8 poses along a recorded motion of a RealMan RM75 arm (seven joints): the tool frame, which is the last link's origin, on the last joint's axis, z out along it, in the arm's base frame.
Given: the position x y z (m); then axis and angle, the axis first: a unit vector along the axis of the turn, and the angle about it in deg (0 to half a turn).
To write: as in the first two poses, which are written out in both.
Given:
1: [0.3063 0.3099 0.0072 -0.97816 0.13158 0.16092 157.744]
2: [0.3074 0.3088 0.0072 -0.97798 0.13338 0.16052 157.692]
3: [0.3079 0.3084 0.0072 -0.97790 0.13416 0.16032 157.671]
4: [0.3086 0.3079 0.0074 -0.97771 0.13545 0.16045 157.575]
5: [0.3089 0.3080 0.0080 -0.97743 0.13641 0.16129 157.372]
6: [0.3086 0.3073 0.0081 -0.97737 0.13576 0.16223 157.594]
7: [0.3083 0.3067 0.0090 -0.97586 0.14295 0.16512 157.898]
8: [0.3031 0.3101 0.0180 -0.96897 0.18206 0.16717 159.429]
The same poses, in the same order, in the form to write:
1: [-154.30 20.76 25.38 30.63 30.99 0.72]
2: [-154.22 21.03 25.31 30.74 30.88 0.72]
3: [-154.19 21.15 25.28 30.79 30.84 0.72]
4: [-154.06 21.34 25.28 30.86 30.79 0.74]
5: [-153.82 21.47 25.38 30.89 30.80 0.80]
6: [-154.03 21.39 25.57 30.86 30.73 0.81]
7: [-154.09 22.57 26.07 30.83 30.67 0.90]
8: [-154.48 29.03 26.65 30.31 31.01 1.80]
